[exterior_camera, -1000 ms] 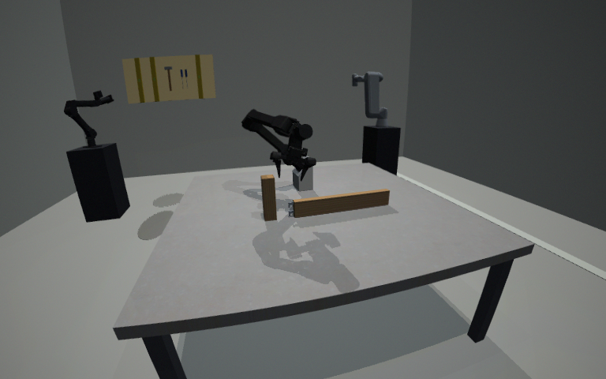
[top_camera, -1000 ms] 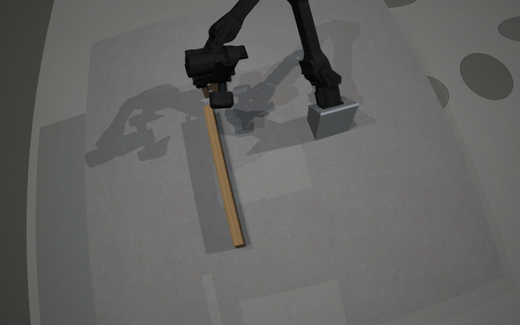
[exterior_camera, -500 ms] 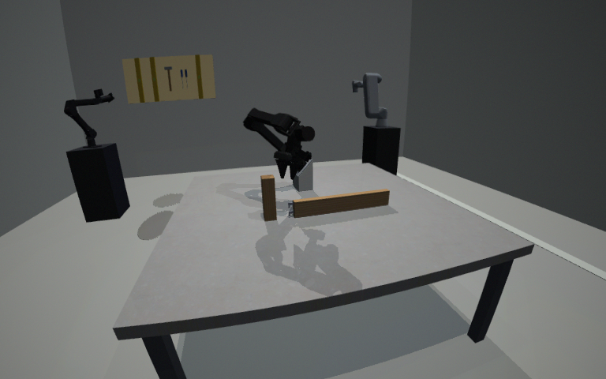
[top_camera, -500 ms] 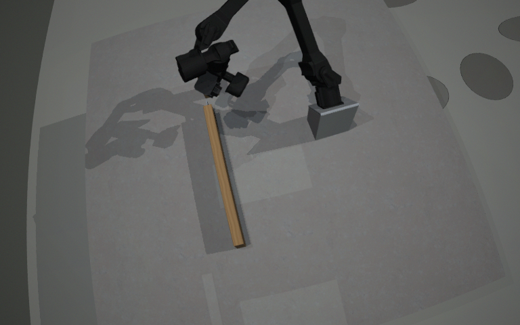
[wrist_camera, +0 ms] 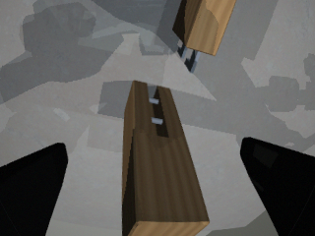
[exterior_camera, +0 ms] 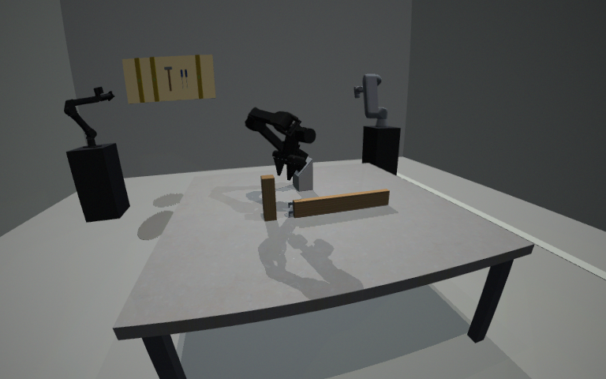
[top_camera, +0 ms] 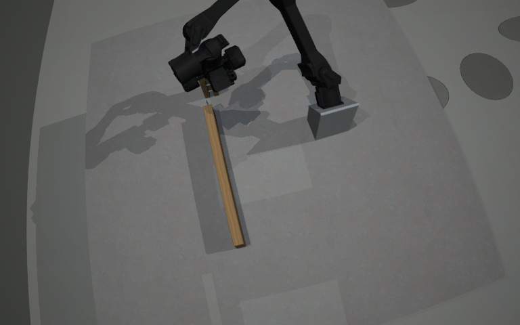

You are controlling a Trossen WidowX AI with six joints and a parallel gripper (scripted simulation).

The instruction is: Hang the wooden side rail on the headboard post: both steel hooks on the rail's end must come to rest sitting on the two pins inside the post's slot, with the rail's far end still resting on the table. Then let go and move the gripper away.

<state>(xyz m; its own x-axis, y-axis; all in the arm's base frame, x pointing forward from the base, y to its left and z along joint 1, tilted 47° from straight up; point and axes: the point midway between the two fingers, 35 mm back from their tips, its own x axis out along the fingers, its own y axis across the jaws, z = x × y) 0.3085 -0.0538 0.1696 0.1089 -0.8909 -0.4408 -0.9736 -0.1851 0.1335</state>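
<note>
Now: gripper tip 8 cm above the headboard post, 7 cm to the left of it and 2 cm short of it.
</note>
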